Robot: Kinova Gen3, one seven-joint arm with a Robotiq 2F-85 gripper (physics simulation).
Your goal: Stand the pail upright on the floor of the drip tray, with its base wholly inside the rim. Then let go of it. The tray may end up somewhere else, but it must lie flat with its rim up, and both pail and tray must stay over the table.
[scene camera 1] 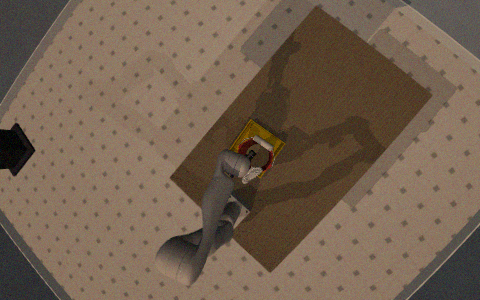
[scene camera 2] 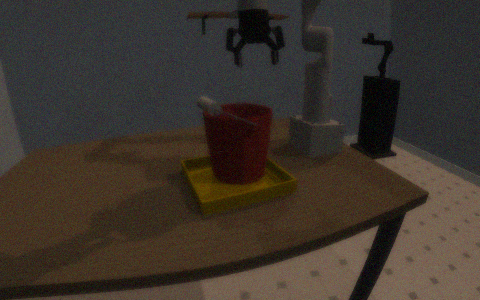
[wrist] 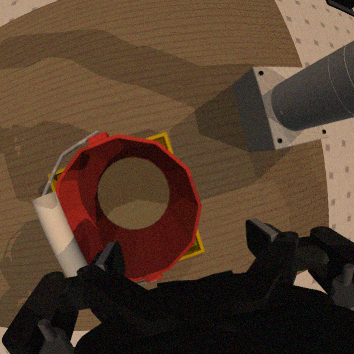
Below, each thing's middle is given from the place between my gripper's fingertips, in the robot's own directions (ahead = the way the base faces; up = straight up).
My hand is 60 mm short of the red pail (scene camera 1: pixel 263 158) and 180 mm above it. Also, from my hand: yellow drip tray (scene camera 2: pixel 211 195): 70 mm ahead, 40 mm to the left, 280 mm below.
